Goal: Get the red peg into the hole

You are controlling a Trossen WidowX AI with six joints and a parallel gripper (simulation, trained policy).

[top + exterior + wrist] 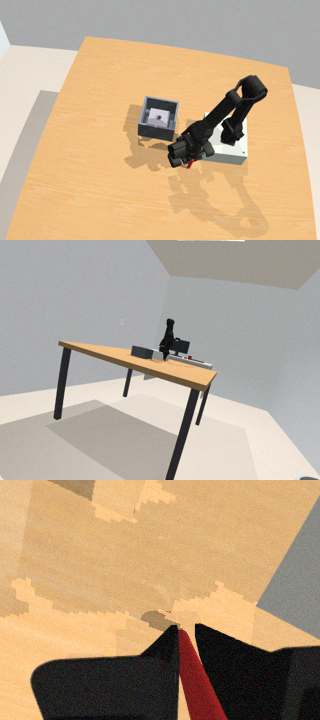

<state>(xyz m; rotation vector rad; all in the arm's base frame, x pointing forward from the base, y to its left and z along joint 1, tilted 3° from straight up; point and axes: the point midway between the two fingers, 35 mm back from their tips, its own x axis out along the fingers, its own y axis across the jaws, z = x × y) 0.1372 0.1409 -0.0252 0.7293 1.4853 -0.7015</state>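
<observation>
The pale plate lies 190 mm ahead of my gripper tip, 150 mm to the right of it and 20 mm above it. From my gripper tip the other things lie so: grey box 190 mm ahead, 150 mm to the right; red peg 20 mm above, 10 mm to the left, 10 mm behind.
</observation>
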